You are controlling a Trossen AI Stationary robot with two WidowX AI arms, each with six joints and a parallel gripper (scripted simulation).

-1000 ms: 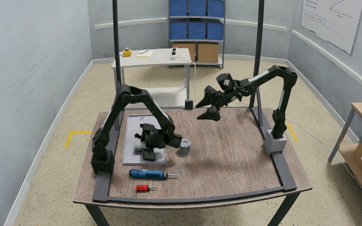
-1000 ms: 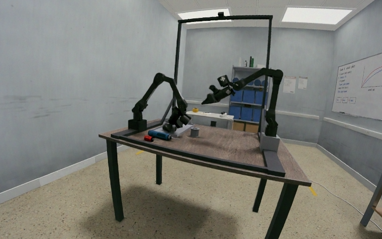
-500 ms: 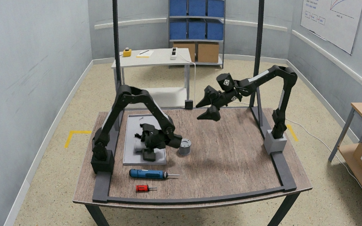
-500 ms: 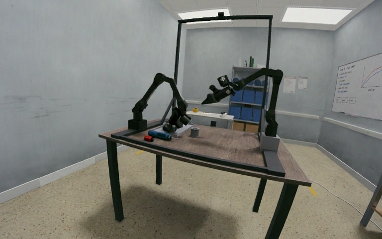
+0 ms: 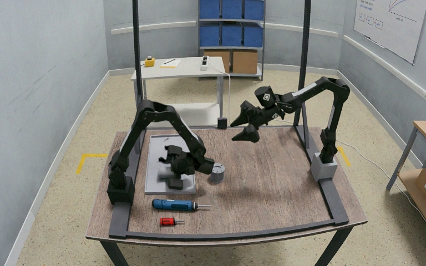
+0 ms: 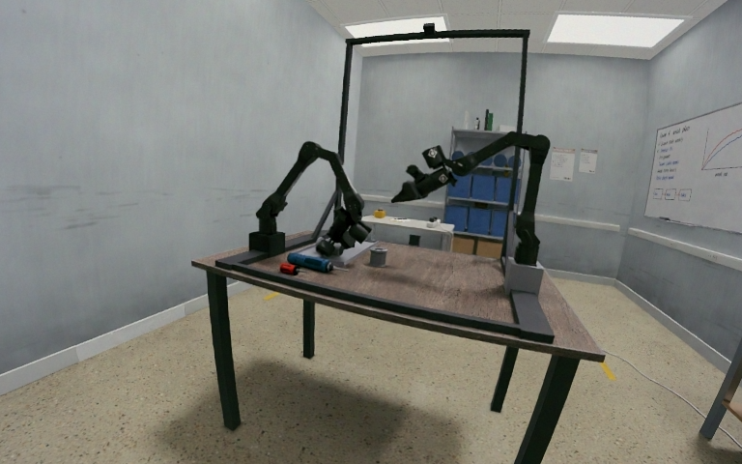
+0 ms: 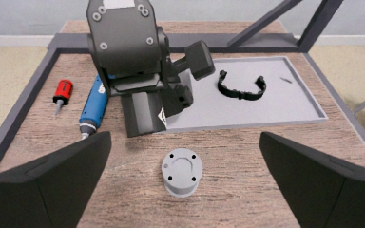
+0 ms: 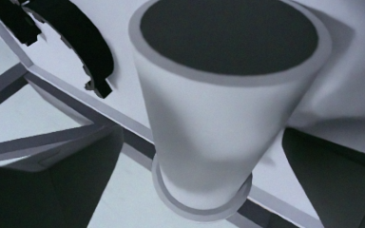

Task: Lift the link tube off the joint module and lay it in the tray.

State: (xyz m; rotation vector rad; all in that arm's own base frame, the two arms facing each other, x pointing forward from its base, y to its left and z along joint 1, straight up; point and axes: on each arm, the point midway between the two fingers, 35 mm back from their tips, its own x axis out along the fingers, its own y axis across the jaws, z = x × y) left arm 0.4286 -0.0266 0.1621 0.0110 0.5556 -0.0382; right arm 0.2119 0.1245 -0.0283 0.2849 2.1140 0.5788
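The link tube is 2 cm below my right hand and 1 cm behind it. Round my right hand: red screwdriver 26 cm ahead, 4 cm below, 2 cm to the right; then grey joint module 20 cm to the left, 2 cm below, 2 cm ahead; then grey tray 12 cm behind, 5 cm below.
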